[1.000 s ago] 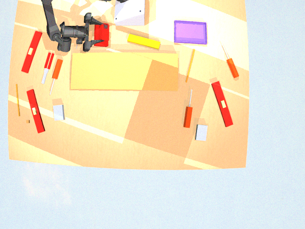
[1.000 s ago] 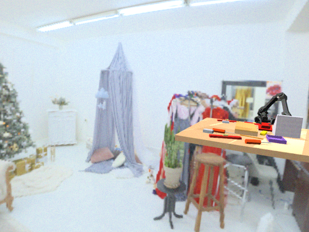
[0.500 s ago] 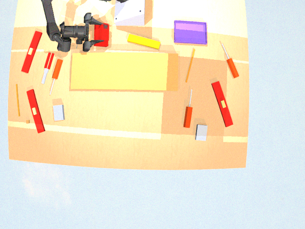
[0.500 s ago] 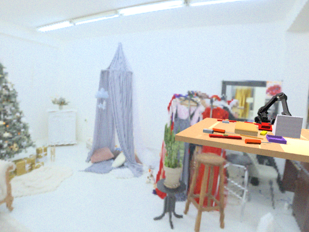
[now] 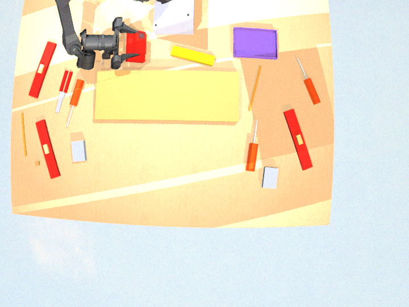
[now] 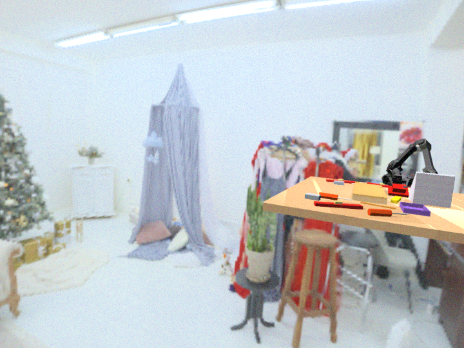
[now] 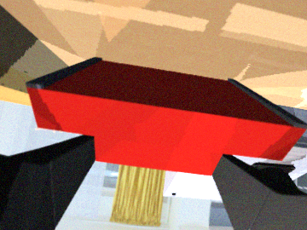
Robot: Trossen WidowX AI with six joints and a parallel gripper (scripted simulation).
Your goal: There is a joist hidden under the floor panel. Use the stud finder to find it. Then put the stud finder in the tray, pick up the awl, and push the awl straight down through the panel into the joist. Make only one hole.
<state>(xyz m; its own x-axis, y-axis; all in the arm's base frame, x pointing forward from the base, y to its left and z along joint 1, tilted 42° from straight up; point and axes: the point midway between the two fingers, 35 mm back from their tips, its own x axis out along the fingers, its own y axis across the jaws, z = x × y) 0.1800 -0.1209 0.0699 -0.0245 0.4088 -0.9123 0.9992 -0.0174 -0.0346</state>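
My gripper tip is 2 cm past the red stud finder and 1 cm above it. The rest, counted from my gripper tip: yellow block: 19 cm to the left, 5 cm below, 4 cm ahead; then awl: 14 cm to the right, 5 cm below, 1 cm ahead; then red two-handled tool: 32 cm to the right, 16 cm ahead, 6 cm below.
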